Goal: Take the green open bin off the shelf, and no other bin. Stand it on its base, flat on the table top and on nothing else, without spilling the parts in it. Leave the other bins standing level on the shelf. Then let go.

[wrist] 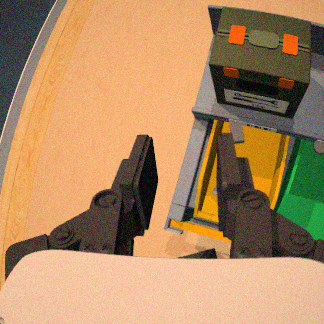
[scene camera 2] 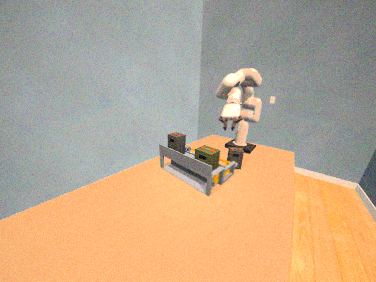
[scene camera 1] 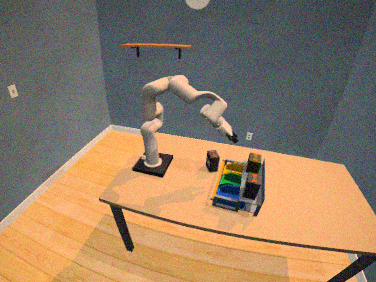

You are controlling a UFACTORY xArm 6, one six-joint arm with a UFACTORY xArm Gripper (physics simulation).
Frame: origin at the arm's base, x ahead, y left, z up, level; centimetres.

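Seen in the pictures: gripper, fingertip midpoint: (wrist: 185,156) (scene camera 2: 228,129) (scene camera 1: 236,139); arm's base, origin of the base link: (scene camera 2: 239,143) (scene camera 1: 152,162).
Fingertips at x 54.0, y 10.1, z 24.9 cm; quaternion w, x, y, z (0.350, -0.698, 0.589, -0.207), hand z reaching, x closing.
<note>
Offsets run from my fingertips to a thing's top centre. Level surfaces: height alone.
The green open bin {dx +4.1, dy -14.3, dz -19.9 cm} (scene camera 1: 231,178) (wrist: 306,200) sits level in the grey shelf (scene camera 1: 262,187) (scene camera 2: 184,161) (wrist: 187,172), between the yellow bin {dx +4.4, dy -2.8, dz -19.9 cm} (scene camera 1: 234,166) (wrist: 267,155) and the blue bin {dx +3.7, dy -25.7, dz -19.9 cm} (scene camera 1: 229,190). In the wrist view the green bin is cut off at the right edge, and part of a grey piece shows in it. My gripper (scene camera 1: 235,138) (scene camera 2: 228,128) (wrist: 185,156) is partly open and empty, high above the table. In the wrist view its right finger overlaps the yellow bin and its left finger is over the table top; the green bin is right of both.
An olive toolbox {dx +14.4, dy -3.3, dz -8.1 cm} (scene camera 1: 254,161) (scene camera 2: 207,156) (wrist: 260,57) and a dark toolbox {dx +13.0, dy -26.3, dz -5.6 cm} (scene camera 1: 251,187) (scene camera 2: 176,142) stand on the shelf's raised back part. Another dark box {dx -13.2, dy +1.2, dz -14.8 cm} (scene camera 1: 212,161) (scene camera 2: 235,159) stands on the table {dz -28.0 cm} (scene camera 1: 305,200) (scene camera 2: 150,225) between the shelf and the arm's base.
</note>
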